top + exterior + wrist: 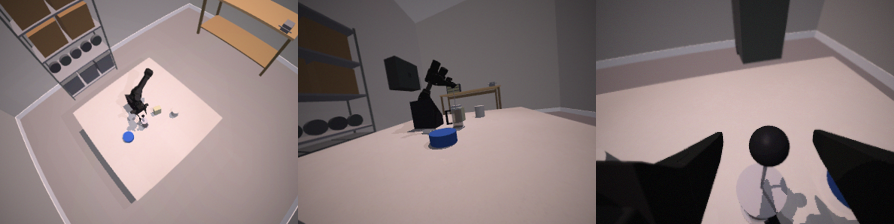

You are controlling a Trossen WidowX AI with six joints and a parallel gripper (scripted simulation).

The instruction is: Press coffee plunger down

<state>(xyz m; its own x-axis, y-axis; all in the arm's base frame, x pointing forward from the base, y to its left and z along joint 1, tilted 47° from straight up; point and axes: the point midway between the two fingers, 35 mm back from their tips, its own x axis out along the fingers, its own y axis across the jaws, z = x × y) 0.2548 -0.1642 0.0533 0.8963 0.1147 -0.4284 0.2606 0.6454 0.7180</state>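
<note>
Right now the coffee press is 2 cm behind my gripper tip and 14 cm below it. Also, from my gripper tip: blue disc (3 cm behind, 23 cm to the right, 24 cm below).
</note>
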